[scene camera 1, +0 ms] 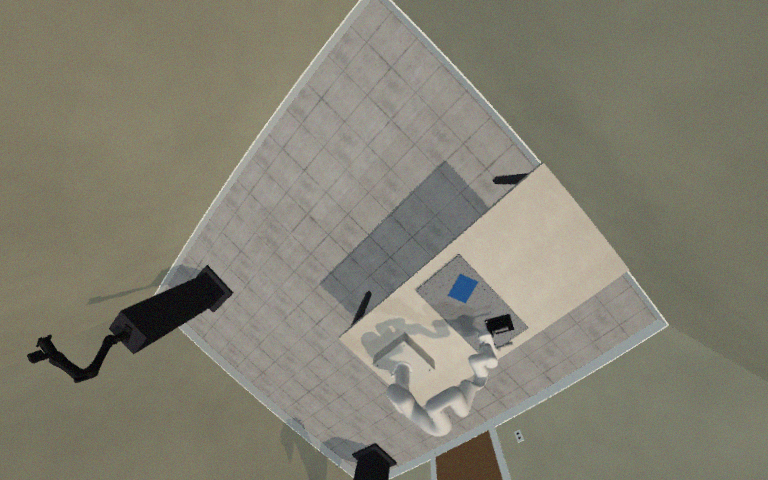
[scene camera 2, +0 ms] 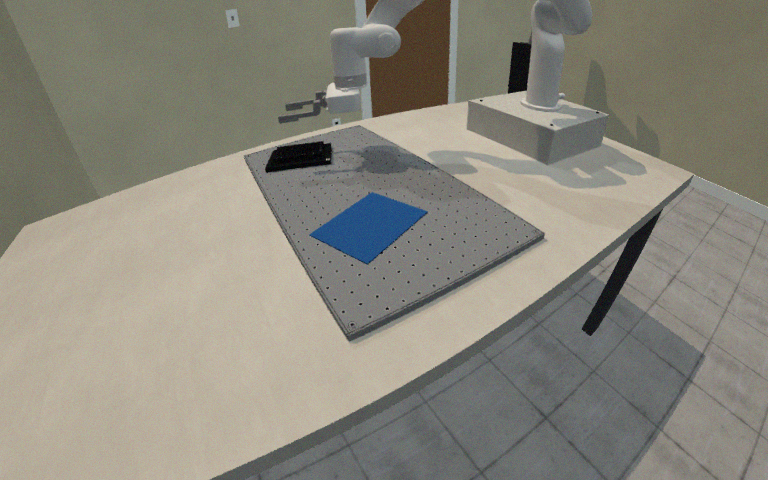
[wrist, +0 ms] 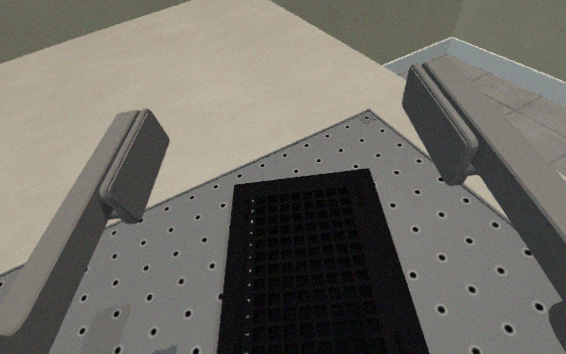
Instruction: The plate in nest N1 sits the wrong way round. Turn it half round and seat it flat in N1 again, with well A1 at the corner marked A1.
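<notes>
The black plate (scene camera 1: 499, 323) (scene camera 2: 300, 151) (wrist: 310, 245) lies in the black nest (scene camera 2: 294, 165) (wrist: 397, 285) and looks flat. In the wrist view its well grid runs away from me, with small white marks along the left edge, too small to read. Its near end is cut off, and neither well A1 nor the nest's A1 corner mark can be made out. My gripper (scene camera 1: 509, 337) (scene camera 2: 283, 113) (wrist: 288, 145) is partly open and empty. It hangs well above the plate, its fingers level and clear of it, one to each side in the wrist view.
The nest stands near one end of the grey perforated board (scene camera 1: 433, 291) (scene camera 2: 453, 226) (wrist: 165, 265). A flat blue rectangle (scene camera 1: 463, 288) (scene camera 2: 368, 227) lies farther along the board. The arm's box-shaped base (scene camera 2: 509, 127) stands on the cream table (scene camera 1: 555, 243) (scene camera 2: 169, 316) (wrist: 200, 75).
</notes>
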